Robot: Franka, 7 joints.
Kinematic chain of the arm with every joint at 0, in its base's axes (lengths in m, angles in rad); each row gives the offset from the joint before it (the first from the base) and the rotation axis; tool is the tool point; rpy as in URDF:
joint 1: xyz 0 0 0.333 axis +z
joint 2: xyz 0 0 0 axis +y
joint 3: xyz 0 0 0.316 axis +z
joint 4: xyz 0.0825 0 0 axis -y
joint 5: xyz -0.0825 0 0.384 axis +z
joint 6: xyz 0 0 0 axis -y
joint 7: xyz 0.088 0 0 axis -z
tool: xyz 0 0 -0.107 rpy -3.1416 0 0
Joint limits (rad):
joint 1: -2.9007..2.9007
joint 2: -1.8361..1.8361
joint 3: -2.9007..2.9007
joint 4: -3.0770..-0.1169
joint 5: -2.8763..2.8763
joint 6: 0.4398..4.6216
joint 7: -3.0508..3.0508
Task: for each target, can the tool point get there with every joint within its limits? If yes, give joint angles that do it. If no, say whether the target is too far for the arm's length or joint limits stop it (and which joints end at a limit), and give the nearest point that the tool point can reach.
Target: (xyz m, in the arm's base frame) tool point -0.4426 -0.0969 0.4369
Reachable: yes | joints -1.3796 0.2740 -1.8586 -2.5156 -0.9387 4.0408 0.3737
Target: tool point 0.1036 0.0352 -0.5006
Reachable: no: joint limits stop it (at a limit: joint 2) | nearest point 0.1421 0.0483 -0.3438 | short by 0.162 m
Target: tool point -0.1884 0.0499 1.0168
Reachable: yes | joints 1.4210 0.6925 2.4156 -1.2626 -1.4122 3.8258 -1.6584
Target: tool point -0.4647 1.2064 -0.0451
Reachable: no: too far | nearest point -0.2960 0.7684 0.0922 | short by 0.489 m
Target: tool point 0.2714 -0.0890 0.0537
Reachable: yes | joints 1.6768 -0.9058 -2.1773 -2.6743 -1.6273 1.7300 -1.5982
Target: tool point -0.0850 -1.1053 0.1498
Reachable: no: too far | nearest point -0.0649 -0.8439 0.1931 | short by 0.266 m
